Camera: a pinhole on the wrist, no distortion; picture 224 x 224 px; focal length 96.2 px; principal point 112.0 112.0 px. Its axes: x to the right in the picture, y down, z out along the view. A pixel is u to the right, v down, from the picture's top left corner.
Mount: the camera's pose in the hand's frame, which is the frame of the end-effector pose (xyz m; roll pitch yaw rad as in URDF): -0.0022 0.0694 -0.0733 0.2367 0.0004 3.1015
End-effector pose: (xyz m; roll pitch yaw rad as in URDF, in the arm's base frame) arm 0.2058 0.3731 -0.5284 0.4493 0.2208 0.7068
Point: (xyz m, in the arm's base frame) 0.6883 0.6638 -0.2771
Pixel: 4.5 129.2
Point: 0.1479 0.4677 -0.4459
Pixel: 113.3 78.2
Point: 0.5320 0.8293 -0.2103
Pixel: 15.1 78.7
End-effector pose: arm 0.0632 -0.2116 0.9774 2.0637 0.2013 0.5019
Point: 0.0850 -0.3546 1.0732
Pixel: 151.9 95.4
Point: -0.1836 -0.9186 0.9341
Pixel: 201.7 133.3
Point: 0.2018 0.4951 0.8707
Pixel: behind the camera
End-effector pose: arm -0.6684 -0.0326 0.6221 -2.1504 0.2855 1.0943
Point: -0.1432 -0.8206 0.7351
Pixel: behind the camera
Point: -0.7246 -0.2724 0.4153
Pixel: 194.2 49.2
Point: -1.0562 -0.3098 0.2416
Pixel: 165.1 98.6
